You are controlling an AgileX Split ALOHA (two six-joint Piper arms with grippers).
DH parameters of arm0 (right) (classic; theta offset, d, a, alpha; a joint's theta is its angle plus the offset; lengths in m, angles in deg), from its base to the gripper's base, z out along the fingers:
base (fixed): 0 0 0 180
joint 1: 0 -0.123 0 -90
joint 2: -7.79 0 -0.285 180
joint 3: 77.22 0 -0.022 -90
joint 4: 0 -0.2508 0 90
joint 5: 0 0 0.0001 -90
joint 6: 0 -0.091 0 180
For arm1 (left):
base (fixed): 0 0 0 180
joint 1: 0 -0.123 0 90
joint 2: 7.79 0 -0.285 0
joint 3: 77.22 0 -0.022 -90
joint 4: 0 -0.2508 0 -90
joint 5: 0 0 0.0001 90
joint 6: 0 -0.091 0 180
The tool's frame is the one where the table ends.
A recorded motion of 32 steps. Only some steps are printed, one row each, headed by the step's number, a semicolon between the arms.
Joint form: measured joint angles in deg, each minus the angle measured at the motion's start. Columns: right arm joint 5, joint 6, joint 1, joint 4, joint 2, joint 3; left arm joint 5, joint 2, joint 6, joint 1, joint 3, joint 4.
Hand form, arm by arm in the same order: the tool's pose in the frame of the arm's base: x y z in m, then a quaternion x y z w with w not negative. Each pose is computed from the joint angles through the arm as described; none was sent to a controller.
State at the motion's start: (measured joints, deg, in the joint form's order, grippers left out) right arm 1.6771 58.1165 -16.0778 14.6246 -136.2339 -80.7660; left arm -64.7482 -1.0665 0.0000 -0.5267 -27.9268 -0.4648
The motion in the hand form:
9: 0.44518 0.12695 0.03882 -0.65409 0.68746 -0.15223 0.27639; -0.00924 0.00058 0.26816 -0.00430 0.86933 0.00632 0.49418
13: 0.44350 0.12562 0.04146 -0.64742 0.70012 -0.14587 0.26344; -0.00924 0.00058 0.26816 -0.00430 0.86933 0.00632 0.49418
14: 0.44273 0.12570 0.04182 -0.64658 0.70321 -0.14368 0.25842; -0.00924 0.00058 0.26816 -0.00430 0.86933 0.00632 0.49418
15: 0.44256 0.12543 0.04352 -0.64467 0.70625 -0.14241 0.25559; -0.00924 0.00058 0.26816 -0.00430 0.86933 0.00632 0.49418
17: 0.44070 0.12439 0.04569 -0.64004 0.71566 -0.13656 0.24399; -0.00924 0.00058 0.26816 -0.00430 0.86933 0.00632 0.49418
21: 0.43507 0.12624 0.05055 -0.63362 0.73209 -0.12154 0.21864; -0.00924 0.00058 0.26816 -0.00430 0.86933 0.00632 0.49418
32: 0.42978 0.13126 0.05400 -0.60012 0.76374 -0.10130 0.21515; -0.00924 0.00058 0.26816 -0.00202 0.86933 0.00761 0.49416
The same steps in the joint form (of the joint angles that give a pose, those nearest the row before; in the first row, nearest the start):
9: 1.52 -1.38 0.00 0.00 -0.07 -0.42; 0.00 0.00 0.00 0.00 0.00 0.00
13: 3.95 -1.72 0.00 -1.10 0.50 -0.49; 0.00 0.00 0.00 0.00 0.00 0.00
14: 4.79 -1.80 -0.07 -1.36 0.61 -0.53; 0.00 0.00 0.00 0.00 0.00 0.00
15: 5.50 -1.89 -0.07 -1.62 0.86 -0.61; 0.00 0.00 0.00 0.00 0.00 0.00
17: 7.58 -1.94 -0.07 -2.62 1.35 -0.61; 0.00 0.00 0.00 0.00 0.00 0.00
21: 12.19 -1.96 -0.58 -4.79 2.43 -0.61; 0.00 0.00 0.00 0.00 0.00 0.00
32: 13.94 -6.08 -1.32 -6.96 3.30 -0.11; 0.00 0.00 -0.30 0.00 0.00 0.00

